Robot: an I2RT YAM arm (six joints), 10 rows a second.
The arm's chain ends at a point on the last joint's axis. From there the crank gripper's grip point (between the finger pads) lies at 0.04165 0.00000 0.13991 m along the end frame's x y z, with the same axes.
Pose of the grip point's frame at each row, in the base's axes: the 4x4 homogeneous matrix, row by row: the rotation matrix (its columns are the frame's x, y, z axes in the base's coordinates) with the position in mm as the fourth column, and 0 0 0 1 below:
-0.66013, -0.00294, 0.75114, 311.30; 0.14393, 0.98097, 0.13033, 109.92; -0.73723, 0.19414, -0.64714, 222.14; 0, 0, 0, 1
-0.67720, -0.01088, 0.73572, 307.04; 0.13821, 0.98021, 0.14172, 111.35; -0.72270, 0.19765, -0.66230, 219.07; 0, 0, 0, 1
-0.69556, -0.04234, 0.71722, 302.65; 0.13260, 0.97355, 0.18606, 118.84; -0.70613, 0.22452, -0.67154, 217.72; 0, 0, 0, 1
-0.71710, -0.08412, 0.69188, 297.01; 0.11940, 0.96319, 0.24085, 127.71; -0.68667, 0.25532, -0.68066, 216.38; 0, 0, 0, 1
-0.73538, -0.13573, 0.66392, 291.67; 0.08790, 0.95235, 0.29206, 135.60; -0.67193, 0.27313, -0.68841, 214.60; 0, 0, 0, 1
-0.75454, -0.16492, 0.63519, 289.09; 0.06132, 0.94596, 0.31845, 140.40; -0.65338, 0.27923, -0.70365, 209.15; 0, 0, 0, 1
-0.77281, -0.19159, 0.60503, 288.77; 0.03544, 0.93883, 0.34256, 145.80; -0.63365, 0.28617, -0.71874, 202.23; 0, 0, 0, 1
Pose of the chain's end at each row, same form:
-0.66013, -0.00294, 0.75114, 233.70; 0.14393, 0.98097, 0.13033, 85.69; -0.73723, 0.19414, -0.64714, 343.39; 0, 0, 0, 1
-0.67720, -0.01088, 0.73572, 232.31; 0.13821, 0.98021, 0.14172, 85.77; -0.72270, 0.19765, -0.66230, 341.83; 0, 0, 0, 1
-0.69556, -0.04234, 0.71722, 231.27; 0.13260, 0.97355, 0.18606, 87.29; -0.70613, 0.22452, -0.67154, 341.09; 0, 0, 0, 1
-0.71710, -0.08412, 0.69188, 230.08; 0.11940, 0.96319, 0.24085, 89.04; -0.68667, 0.25532, -0.68066, 340.21; 0, 0, 0, 1
-0.73538, -0.13573, 0.66392, 229.41; 0.08790, 0.95235, 0.29206, 91.08; -0.67193, 0.27313, -0.68841, 338.90; 0, 0, 0, 1
-0.75454, -0.16492, 0.63519, 231.65; 0.06132, 0.94596, 0.31845, 93.29; -0.65338, 0.27923, -0.70365, 334.81; 0, 0, 0, 1
-0.77281, -0.19159, 0.60503, 236.31; 0.03544, 0.93883, 0.34256, 96.40; -0.63365, 0.28617, -0.71874, 329.18; 0, 0, 0, 1

